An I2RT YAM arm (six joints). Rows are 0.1 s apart.
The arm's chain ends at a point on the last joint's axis. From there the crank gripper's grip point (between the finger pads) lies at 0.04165 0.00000 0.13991 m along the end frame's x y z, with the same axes.
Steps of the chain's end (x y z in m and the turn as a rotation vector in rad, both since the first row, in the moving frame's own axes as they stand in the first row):
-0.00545, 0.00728, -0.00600, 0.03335, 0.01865, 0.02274
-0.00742, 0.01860, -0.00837, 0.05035, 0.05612, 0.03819
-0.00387, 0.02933, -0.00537, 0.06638, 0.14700, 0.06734
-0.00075, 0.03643, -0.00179, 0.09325, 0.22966, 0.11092
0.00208, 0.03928, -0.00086, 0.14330, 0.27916, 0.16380
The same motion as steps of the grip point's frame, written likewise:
-0.00281, 0.00360, -0.00686, 0.03335, 0.01865, 0.02274
0.00046, 0.01336, -0.01106, 0.05035, 0.05612, 0.03819
0.01636, 0.02377, -0.01318, 0.06638, 0.14700, 0.06734
0.03036, 0.03032, -0.01530, 0.09325, 0.22966, 0.11092
0.03979, 0.03032, -0.01858, 0.14330, 0.27916, 0.16380

